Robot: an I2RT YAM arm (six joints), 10 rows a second.
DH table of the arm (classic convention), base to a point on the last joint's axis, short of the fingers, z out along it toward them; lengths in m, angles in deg. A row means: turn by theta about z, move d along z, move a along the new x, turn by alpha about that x. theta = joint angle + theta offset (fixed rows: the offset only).
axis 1: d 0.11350, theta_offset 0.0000, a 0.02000, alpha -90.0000
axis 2: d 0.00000, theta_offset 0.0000, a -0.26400, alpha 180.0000
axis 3: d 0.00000, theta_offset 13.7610, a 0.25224, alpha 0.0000
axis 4: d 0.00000, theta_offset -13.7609, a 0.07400, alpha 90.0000
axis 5: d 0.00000, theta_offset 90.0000, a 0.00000, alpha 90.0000
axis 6: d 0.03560, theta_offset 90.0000, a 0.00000, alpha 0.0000
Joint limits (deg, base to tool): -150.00..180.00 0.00..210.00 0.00..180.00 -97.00..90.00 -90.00..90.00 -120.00..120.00
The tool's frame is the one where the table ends.
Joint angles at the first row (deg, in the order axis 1, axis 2, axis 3, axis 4, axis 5, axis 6):
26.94, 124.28, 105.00, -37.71, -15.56, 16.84
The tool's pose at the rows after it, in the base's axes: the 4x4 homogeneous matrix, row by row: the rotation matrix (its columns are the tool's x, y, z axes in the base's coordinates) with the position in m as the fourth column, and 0 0 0 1 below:
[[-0.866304, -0.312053, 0.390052, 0.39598], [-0.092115, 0.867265, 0.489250, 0.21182], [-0.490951, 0.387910, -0.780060, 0.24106], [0, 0, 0, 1]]
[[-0.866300, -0.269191, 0.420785, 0.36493], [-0.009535, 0.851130, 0.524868, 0.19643], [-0.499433, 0.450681, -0.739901, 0.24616], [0, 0, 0, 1]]
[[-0.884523, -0.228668, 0.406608, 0.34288], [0.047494, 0.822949, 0.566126, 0.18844], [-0.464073, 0.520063, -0.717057, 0.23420], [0, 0, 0, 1]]
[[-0.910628, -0.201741, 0.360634, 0.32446], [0.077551, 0.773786, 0.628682, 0.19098], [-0.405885, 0.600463, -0.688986, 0.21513], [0, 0, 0, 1]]
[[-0.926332, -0.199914, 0.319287, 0.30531], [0.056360, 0.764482, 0.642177, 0.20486], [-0.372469, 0.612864, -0.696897, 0.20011], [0, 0, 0, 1]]
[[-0.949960, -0.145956, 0.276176, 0.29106], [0.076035, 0.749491, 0.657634, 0.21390], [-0.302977, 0.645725, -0.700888, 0.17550], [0, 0, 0, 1]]
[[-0.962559, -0.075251, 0.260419, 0.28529], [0.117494, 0.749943, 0.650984, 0.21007], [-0.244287, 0.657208, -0.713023, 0.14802], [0, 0, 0, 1]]
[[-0.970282, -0.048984, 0.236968, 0.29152], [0.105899, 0.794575, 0.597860, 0.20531], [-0.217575, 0.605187, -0.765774, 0.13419], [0, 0, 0, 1]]
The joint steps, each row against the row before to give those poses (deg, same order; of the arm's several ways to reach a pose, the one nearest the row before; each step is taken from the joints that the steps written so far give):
0.03, -8.72, -8.45, 2.85, 0.54, 1.93
-0.04, -8.88, -12.04, 6.67, -1.09, 4.78
0.20, -4.73, -9.16, 5.65, -2.46, 4.49
1.29, -2.06, -7.42, 6.31, -3.85, 4.82
3.34, -0.58, -4.12, 2.90, 0.22, 2.48
2.35, 1.14, -4.60, 5.01, -0.73, 4.96
-0.01, 2.04, -4.32, 5.08, -0.21, 3.55
-1.07, 2.85, 1.44, -3.34, 1.29, -2.14

